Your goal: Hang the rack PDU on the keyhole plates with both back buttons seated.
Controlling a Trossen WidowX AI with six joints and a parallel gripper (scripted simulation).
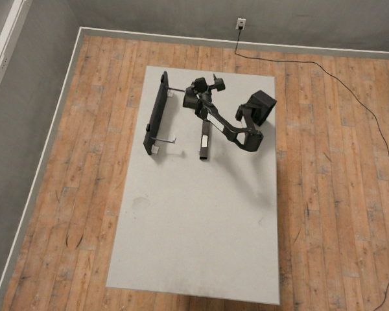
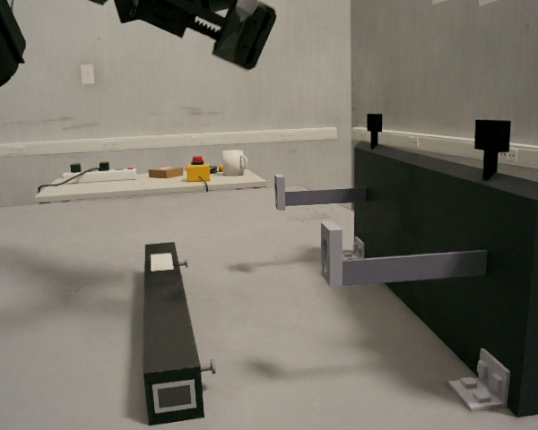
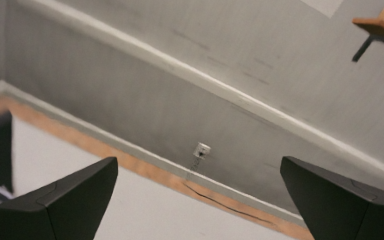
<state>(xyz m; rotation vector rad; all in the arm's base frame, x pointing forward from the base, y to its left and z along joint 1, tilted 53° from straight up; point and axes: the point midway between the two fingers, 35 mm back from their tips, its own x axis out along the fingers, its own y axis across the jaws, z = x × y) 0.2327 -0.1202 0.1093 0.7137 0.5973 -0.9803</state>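
Right now the rack PDU is 50 mm behind my hand, 70 mm to the left of it and 290 mm below it. From my hand the other things lie so: backboard (220 mm ahead, 150 mm to the left, 240 mm below).
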